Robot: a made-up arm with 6 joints.
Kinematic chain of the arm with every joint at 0, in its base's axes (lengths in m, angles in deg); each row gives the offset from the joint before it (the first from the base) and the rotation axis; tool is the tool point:
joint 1: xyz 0 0 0.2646 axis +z
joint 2: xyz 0 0 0 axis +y
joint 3: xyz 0 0 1.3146 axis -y
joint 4: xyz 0 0 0 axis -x
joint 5: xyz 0.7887 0 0 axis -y
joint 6: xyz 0 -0.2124 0 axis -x
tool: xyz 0 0 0
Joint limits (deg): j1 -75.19..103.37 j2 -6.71..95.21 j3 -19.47..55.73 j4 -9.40..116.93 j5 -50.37..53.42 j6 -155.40..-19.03
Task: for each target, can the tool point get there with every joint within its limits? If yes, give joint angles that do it. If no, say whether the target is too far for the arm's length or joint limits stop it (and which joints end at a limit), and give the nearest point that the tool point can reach.
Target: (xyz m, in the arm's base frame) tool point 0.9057 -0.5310 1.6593
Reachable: yes | joints -26.54 10.53 3.49 70.65 44.57 -45.06
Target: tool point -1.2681 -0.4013 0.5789
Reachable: no: joint limits stop it (at a limit: joint 1, joint 2, joint 3, joint 4) | nearest point -0.0472 -0.6413 1.3622 | short by 1.470 m
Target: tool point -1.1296 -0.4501 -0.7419
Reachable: no: joint limits stop it (at a limit: joint 1, joint 2, joint 3, joint 4) | nearest point 0.0398 -0.9704 -0.5569 | short by 1.293 m
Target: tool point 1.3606 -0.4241 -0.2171
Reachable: yes | joints -9.66 76.74 -10.53 26.70 28.88 -33.81
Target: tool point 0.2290 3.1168 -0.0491
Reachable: no: too far | nearest point 0.1533 2.0871 0.0545 | short by 1.038 m
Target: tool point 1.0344 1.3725 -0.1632
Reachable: yes | joints 55.16 78.42 5.88 72.20 -12.43 -113.57
